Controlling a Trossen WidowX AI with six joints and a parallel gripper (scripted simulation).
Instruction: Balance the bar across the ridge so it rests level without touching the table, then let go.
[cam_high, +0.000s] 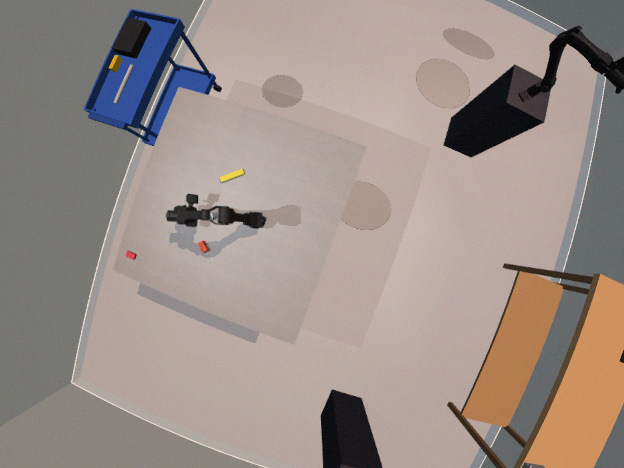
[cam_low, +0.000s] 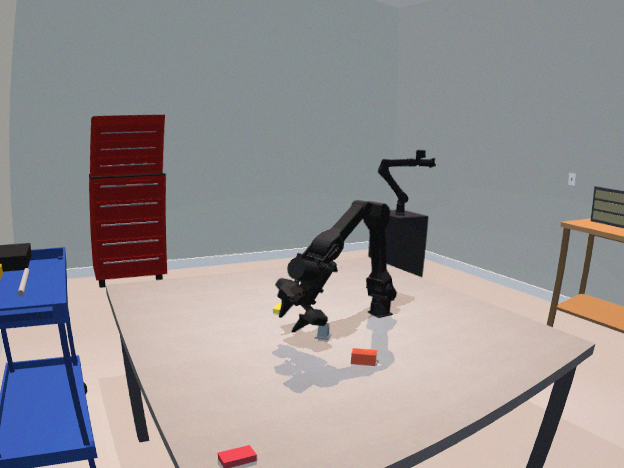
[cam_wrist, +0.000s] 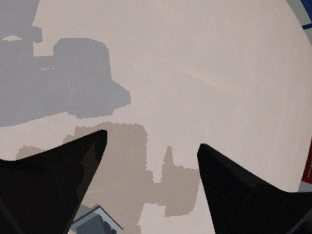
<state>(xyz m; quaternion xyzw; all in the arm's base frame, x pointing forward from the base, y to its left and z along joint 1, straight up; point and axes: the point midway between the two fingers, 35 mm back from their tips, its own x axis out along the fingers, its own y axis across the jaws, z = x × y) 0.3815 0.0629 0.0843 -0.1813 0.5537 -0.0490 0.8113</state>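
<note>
Right now the yellow bar is 25 cm to the right of my gripper tip, 14 cm behind it and 5 cm below it. Round my gripper tip: red block (45 cm to the left, 35 cm ahead, 5 cm below); then orange block (21 cm to the left, 12 cm behind, 4 cm below).
</note>
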